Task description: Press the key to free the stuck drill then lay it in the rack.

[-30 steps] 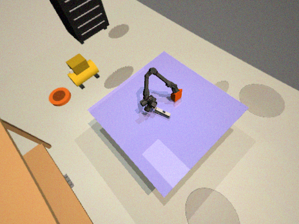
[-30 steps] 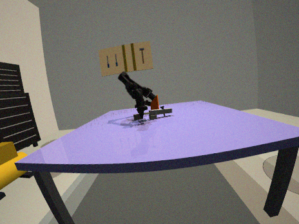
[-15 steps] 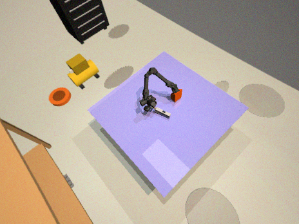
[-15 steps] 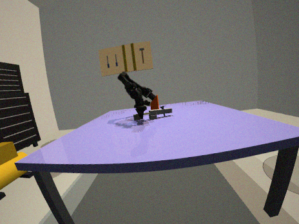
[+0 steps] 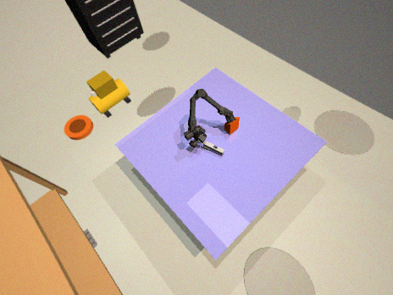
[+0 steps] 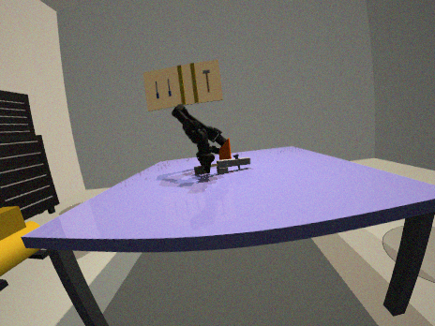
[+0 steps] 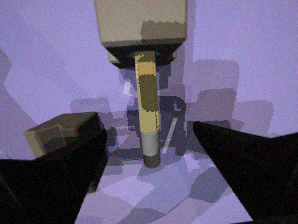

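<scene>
Now: the thin drill 2 cm behind my gripper tip, 4 cm to the left of it and 3 cm above it. Also, from my gripper tip: dark key 8 cm behind, 15 cm to the left, 3 cm above; then grey block 7 cm behind, 13 cm to the left, 2 cm above.
</scene>
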